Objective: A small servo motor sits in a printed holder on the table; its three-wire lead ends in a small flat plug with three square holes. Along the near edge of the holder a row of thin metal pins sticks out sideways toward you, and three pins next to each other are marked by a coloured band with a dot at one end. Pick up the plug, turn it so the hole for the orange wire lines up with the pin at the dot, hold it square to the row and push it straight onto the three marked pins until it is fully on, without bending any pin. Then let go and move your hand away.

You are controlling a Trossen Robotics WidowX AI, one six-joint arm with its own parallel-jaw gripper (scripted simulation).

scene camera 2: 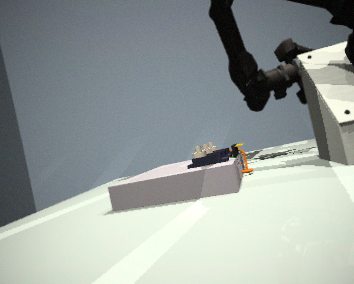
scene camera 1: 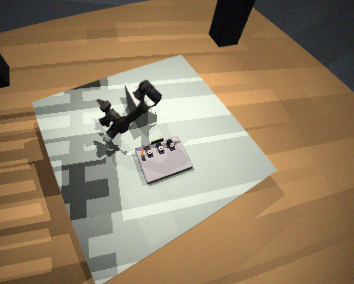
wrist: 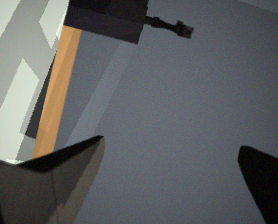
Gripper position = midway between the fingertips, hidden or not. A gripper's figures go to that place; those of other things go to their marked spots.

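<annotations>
I see my gripper (scene camera 2: 321,63) 89 cm from the lens, while a printed holder (scene camera 2: 165,184) is 46 cm from the lens.
</annotations>
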